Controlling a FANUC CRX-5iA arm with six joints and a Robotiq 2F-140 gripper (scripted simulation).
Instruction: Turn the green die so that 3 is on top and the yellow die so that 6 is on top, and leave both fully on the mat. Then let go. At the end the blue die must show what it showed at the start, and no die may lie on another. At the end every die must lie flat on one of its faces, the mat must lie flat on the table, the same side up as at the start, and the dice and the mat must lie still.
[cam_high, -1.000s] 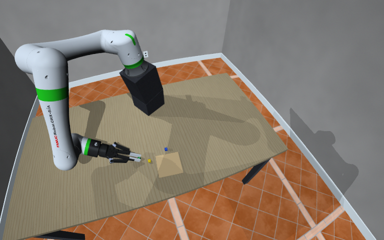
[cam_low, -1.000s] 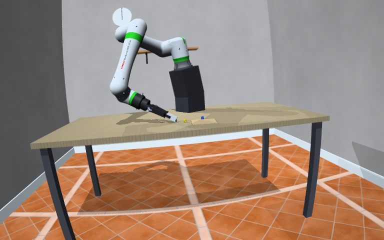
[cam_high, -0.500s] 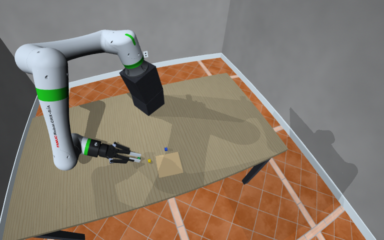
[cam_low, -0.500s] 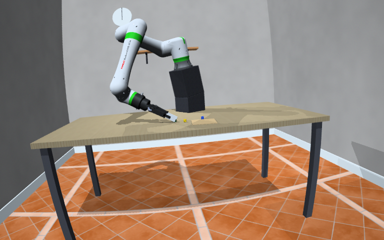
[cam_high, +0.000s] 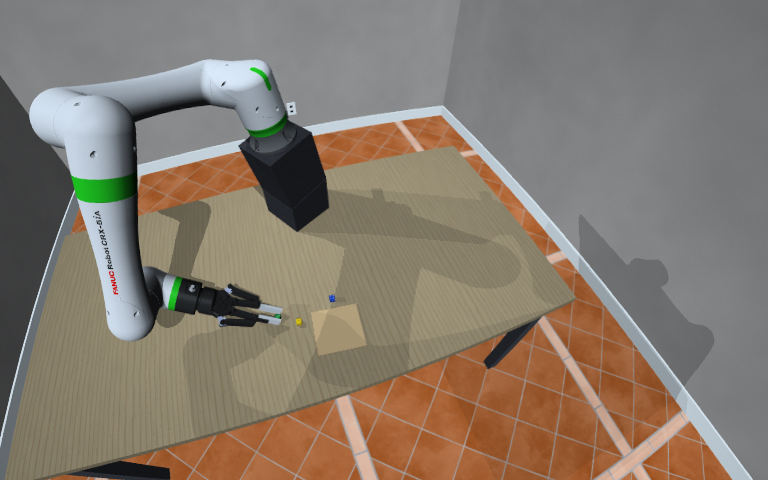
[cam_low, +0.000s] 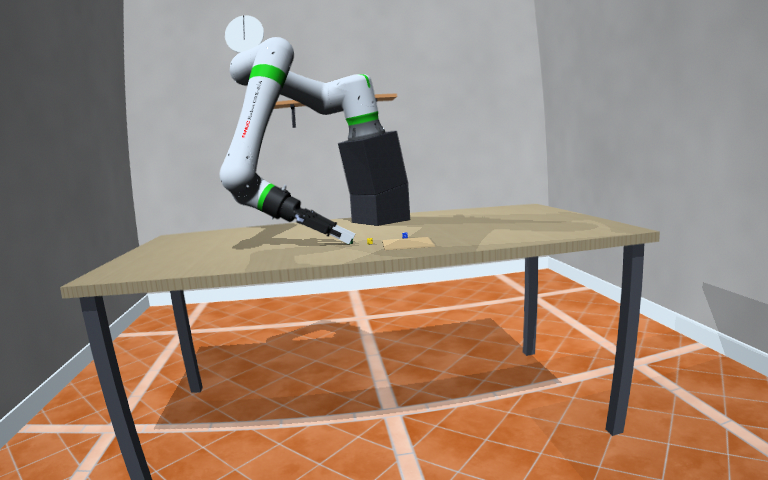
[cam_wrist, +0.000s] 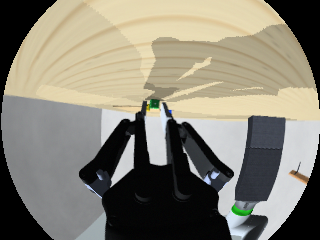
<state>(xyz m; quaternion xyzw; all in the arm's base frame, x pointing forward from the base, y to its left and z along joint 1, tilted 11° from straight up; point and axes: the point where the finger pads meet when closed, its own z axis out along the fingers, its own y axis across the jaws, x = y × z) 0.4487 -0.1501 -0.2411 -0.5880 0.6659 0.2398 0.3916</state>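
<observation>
The green die lies 20 mm to the left of my hand and 20 mm below it. The rest, counted from my hand: tan mat: 80 mm ahead, 190 mm to the left, 30 mm below; then blue die: 20 mm behind, 190 mm to the left, 20 mm below; then yellow die: 30 mm ahead, 80 mm to the left, 20 mm below.
</observation>
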